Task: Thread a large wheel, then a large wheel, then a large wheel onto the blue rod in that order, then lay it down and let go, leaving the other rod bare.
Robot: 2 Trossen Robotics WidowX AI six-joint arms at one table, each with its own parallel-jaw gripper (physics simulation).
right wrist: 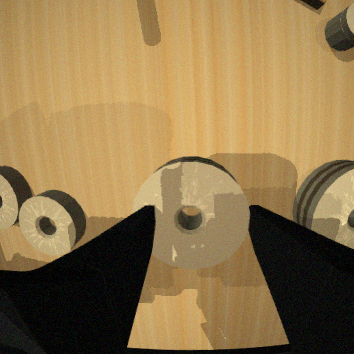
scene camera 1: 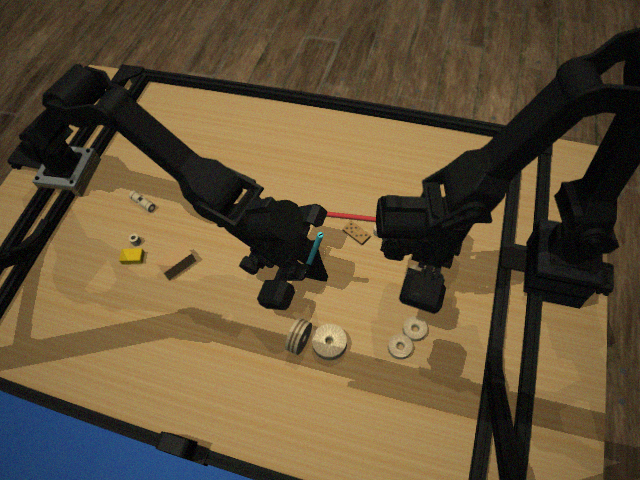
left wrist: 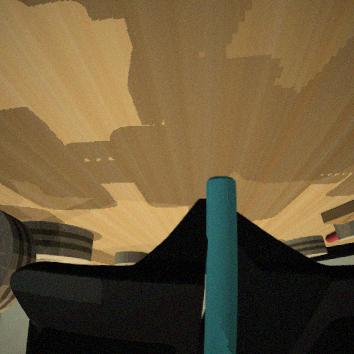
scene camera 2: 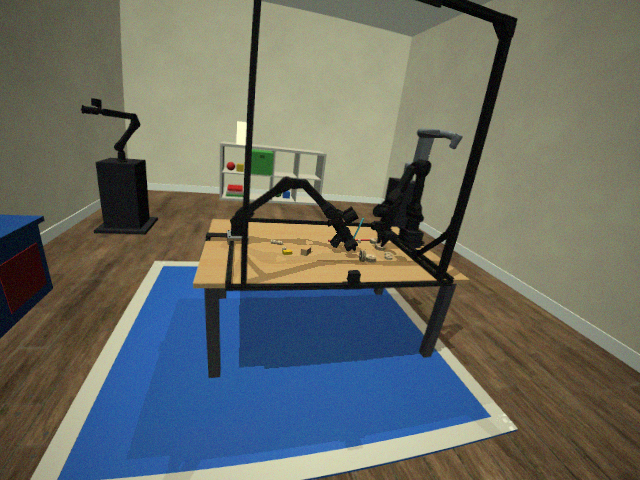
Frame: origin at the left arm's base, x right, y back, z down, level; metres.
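Seen in the pictures: left gripper, fingertip midpoint: (scene camera 1: 325, 279) (left wrist: 207, 206) (scene camera 2: 355, 250); right gripper, fingertip midpoint: (right wrist: 201, 213) (scene camera 1: 420, 276) (scene camera 2: 379, 245); left arm's base, origin of the base link: (scene camera 1: 63, 164) (scene camera 2: 237, 233); right arm's base, origin of the base link: (scene camera 1: 570, 249) (scene camera 2: 412, 229).
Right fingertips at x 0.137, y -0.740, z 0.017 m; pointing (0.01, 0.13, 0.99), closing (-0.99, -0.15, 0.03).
Pixels of each thing's top centre, then the offset from my right fingertips to it.
- blue rod, middle of its top: (scene camera 1: 307, 225) (scene camera 2: 358, 217) dx +0.027, dy +0.176, dz -0.164 m
- red rod, middle of its top: (scene camera 1: 355, 215) dx -0.113, dy +0.128, dz +0.010 m
- dotted wooden block, middle of its top: (scene camera 1: 356, 231) dx -0.079, dy +0.121, dz +0.012 m
- yellow brick, middle of its top: (scene camera 1: 130, 254) dx +0.033, dy +0.524, dz +0.005 m
- brown block, middle of its top: (scene camera 1: 173, 257) (scene camera 2: 306, 247) dx +0.034, dy +0.432, dz -0.010 m
- small cylinder, middle of its top: (scene camera 1: 133, 237) dx -0.001, dy +0.531, dz +0.002 m
- pale peg, middle of its top: (scene camera 1: 140, 198) dx -0.088, dy +0.549, dz +0.001 m
My left gripper (left wrist: 207, 206) (scene camera 2: 353, 246) is shut on the blue rod (scene camera 1: 315, 248) (scene camera 2: 359, 227) (left wrist: 221, 265), which stands up from its fingers, tilted slightly, with no wheel showing on its visible part. My right gripper (right wrist: 201, 213) points down and is shut on a large wheel (right wrist: 195, 245), one finger at each side, hole facing up; whether it touches the table is unclear. Another large wheel (right wrist: 327, 205) lies beside it. Near the front, one large wheel (scene camera 1: 329, 348) lies flat and another large wheel (scene camera 1: 298, 336) stands on edge. The red rod (scene camera 1: 351, 216) is bare where it shows, between the two arms.
Two small wheels (scene camera 1: 415, 335) (scene camera 1: 400, 352) lie at the front right. A dotted wooden block (scene camera 1: 356, 232) lies between the arms. At the left are a yellow brick (scene camera 1: 131, 256), a brown block (scene camera 1: 180, 265), a small cylinder (scene camera 1: 134, 239) and a pale peg (scene camera 1: 142, 201).
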